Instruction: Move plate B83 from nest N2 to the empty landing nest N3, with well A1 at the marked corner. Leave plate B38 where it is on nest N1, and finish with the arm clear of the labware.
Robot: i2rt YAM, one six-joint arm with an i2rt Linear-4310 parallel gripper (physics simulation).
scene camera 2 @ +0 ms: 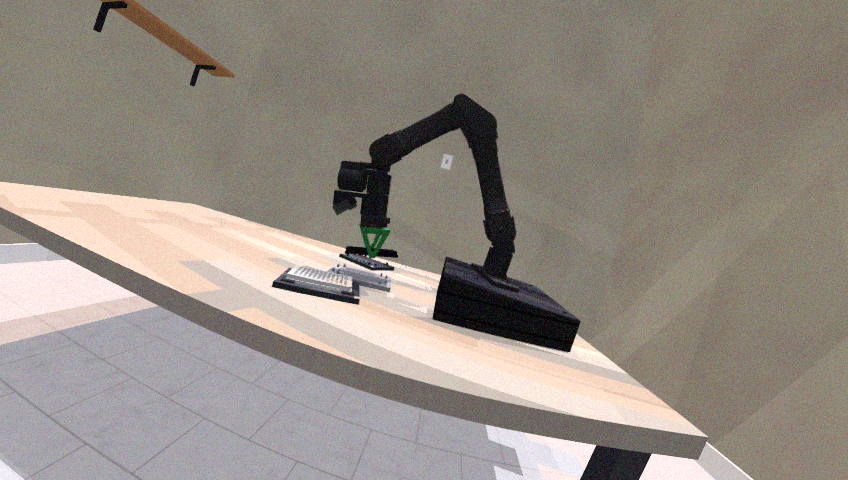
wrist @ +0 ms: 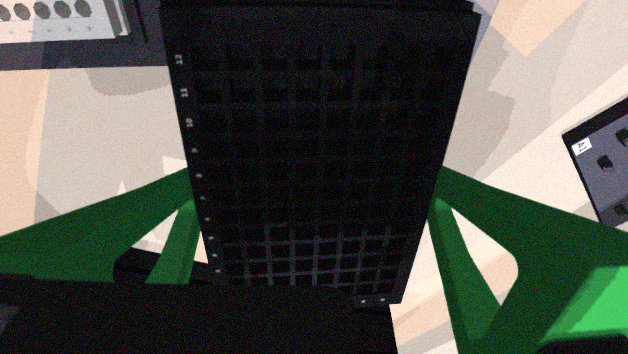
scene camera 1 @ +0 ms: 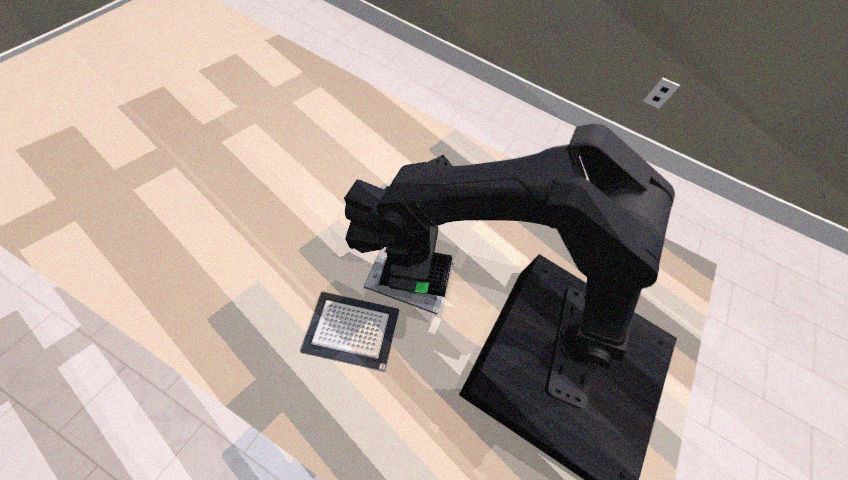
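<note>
My gripper (scene camera 1: pixel 410 272) (scene camera 2: pixel 373 242) (wrist: pixel 314 177) is shut on the long sides of a black well plate (scene camera 1: pixel 442 270) (scene camera 2: pixel 389 253) (wrist: pixel 320 100), evidently B83. Its column 12 end is at the top of the wrist view. In scene camera 1 the plate overlaps grey nest N3 (scene camera 1: pixel 428 302) (scene camera 2: pixel 376 280); scene camera 2 shows it raised above the nests. White plate B38 (scene camera 1: pixel 349 330) (scene camera 2: pixel 321 278) (wrist: pixel 55 20) sits on dark nest N1 (scene camera 1: pixel 309 333) (scene camera 2: pixel 315 293) (wrist: pixel 75 56). Dark nest N2 (scene camera 2: pixel 380 265) (wrist: pixel 607 185) holds no visible plate. The arm mostly hides N2 in scene camera 1.
The black base block (scene camera 1: pixel 511 380) (scene camera 2: pixel 499 309) stands to the right of the nests, with the arm arching over from it. N1 lies close beside N3. A wall shelf (scene camera 2: pixel 172 38) is at the upper left of scene camera 2.
</note>
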